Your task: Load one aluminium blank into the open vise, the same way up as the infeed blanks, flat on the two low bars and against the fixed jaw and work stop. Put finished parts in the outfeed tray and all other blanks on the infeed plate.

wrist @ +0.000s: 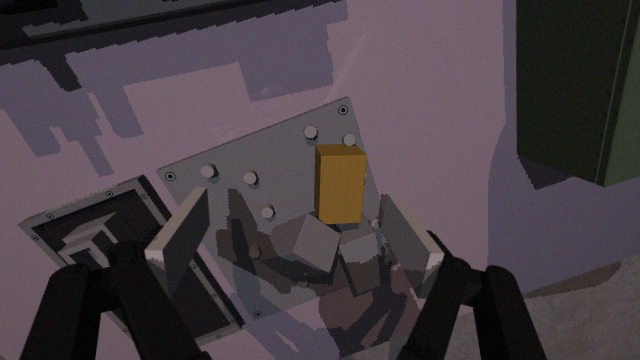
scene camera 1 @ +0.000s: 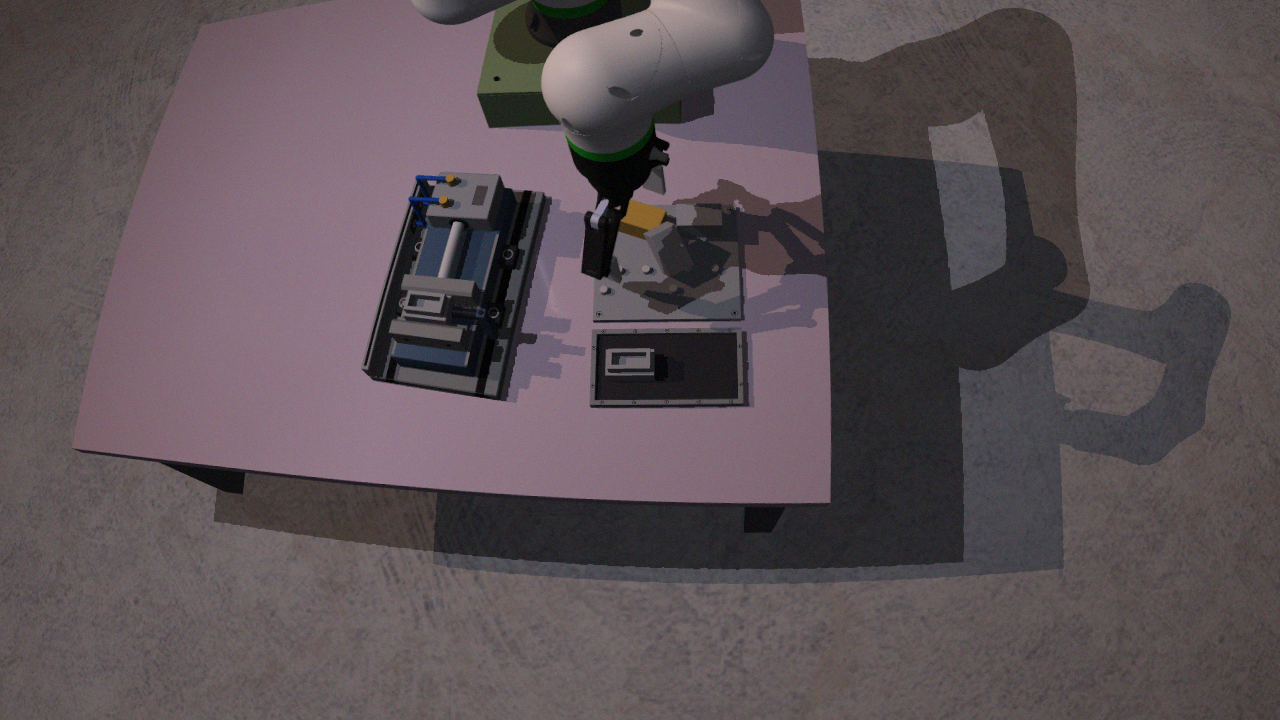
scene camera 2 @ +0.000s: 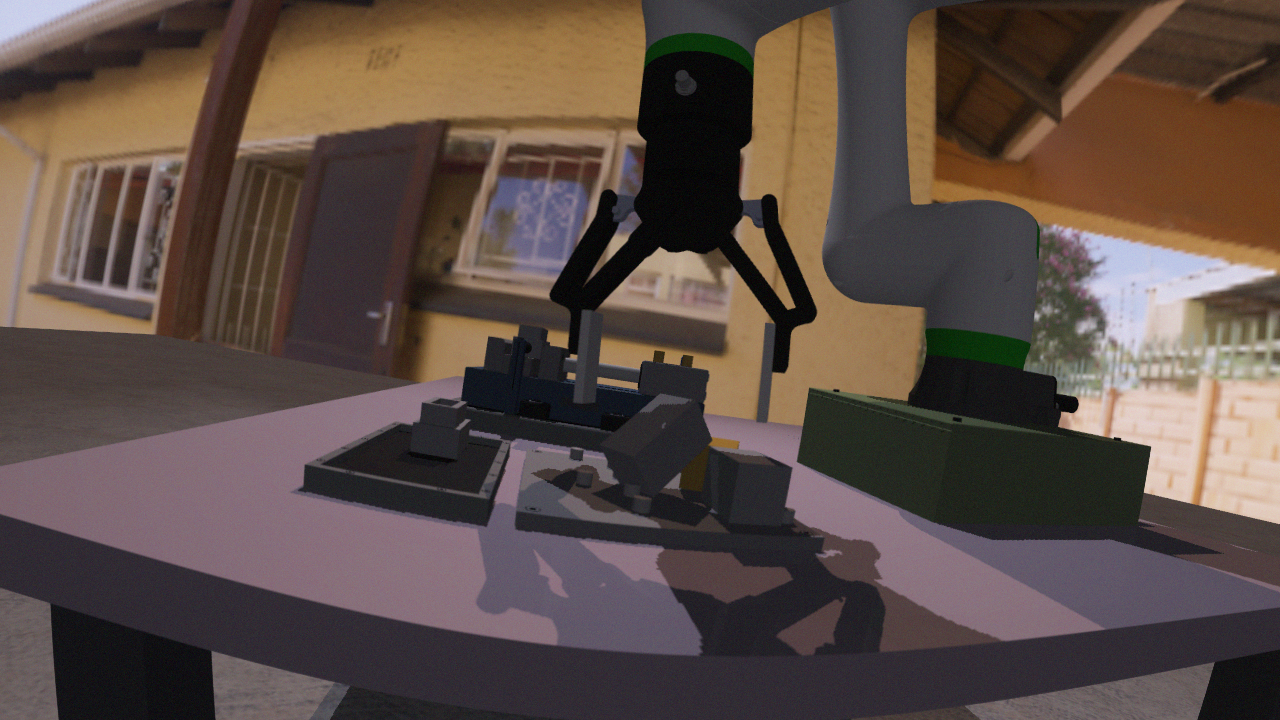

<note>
The gripper is open, holding nothing. Also in view: a brass blank. Further things: an outfeed tray and an infeed plate.
The gripper also shows in the wrist view and in scene camera 1.
</note>
